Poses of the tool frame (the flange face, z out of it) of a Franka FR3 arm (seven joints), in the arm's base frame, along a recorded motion.
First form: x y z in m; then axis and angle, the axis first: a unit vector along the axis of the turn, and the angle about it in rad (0 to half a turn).
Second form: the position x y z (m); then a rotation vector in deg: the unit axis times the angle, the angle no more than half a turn. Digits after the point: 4 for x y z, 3 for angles.
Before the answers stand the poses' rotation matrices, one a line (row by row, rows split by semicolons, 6 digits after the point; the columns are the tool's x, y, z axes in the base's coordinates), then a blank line. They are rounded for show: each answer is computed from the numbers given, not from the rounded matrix.
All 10 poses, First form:
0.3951, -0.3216, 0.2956, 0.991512, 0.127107, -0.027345, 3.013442
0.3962, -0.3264, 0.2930, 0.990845, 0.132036, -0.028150, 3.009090
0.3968, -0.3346, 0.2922, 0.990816, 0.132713, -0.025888, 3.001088
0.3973, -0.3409, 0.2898, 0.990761, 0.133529, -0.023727, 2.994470
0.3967, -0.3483, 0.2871, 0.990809, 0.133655, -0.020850, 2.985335
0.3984, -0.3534, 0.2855, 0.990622, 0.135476, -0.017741, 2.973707
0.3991, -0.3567, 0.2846, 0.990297, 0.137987, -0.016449, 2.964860
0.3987, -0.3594, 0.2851, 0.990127, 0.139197, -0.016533, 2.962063
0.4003, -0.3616, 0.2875, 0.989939, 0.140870, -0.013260, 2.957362
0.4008, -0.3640, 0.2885, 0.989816, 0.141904, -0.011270, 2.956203
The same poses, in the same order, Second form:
0.966331 0.254517 -0.037759; 0.247528 -0.959620 -0.133638; -0.070248 0.119792 -0.990311
0.963708 0.264227 -0.038096; 0.256789 -0.956520 -0.138307; -0.072984 0.123505 -0.989656
0.963614 0.265318 -0.032462; 0.258067 -0.955094 -0.145594; -0.069633 0.131919 -0.988812
0.963413 0.266640 -0.027187; 0.259683 -0.953730 -0.151540; -0.066336 0.138936 -0.988077
0.963626 0.266484 -0.020265; 0.259995 -0.952307 -0.159732; -0.061865 0.148653 -0.986952
0.962926 0.269488 -0.012264; 0.263560 -0.949491 -0.170304; -0.057540 0.160758 -0.985315
0.961679 0.274060 -0.008065; 0.268276 -0.946639 -0.178612; -0.056585 0.169604 -0.983886
0.961018 0.276382 -0.007620; 0.270478 -0.945488 -0.181369; -0.057332 0.172238 -0.983386
0.960298 0.278975 -0.000225; 0.274117 -0.943725 -0.185052; -0.051837 0.177643 -0.982729
0.959820 0.280588 0.004038; 0.276434 -0.942936 -0.185623; -0.048276 0.179281 -0.982613

0.3951, -0.3216, 0.2956, 171.192, 21.946, -4.721
0.3962, -0.3264, 0.2930, 170.830, 22.764, -4.853
0.3968, -0.3346, 0.2922, 170.371, 22.820, -4.451
0.3973, -0.3409, 0.2898, 169.985, 22.910, -4.071
0.3967, -0.3483, 0.2871, 169.475, 22.861, -3.566
0.3984, -0.3534, 0.2855, 168.783, 23.083, -3.023
0.3991, -0.3567, 0.2846, 168.226, 23.440, -2.794
0.3987, -0.3594, 0.2851, 168.038, 23.624, -2.806
0.4003, -0.3616, 0.2875, 167.740, 23.870, -2.247
0.4008, -0.3640, 0.2885, 167.653, 24.035, -1.909

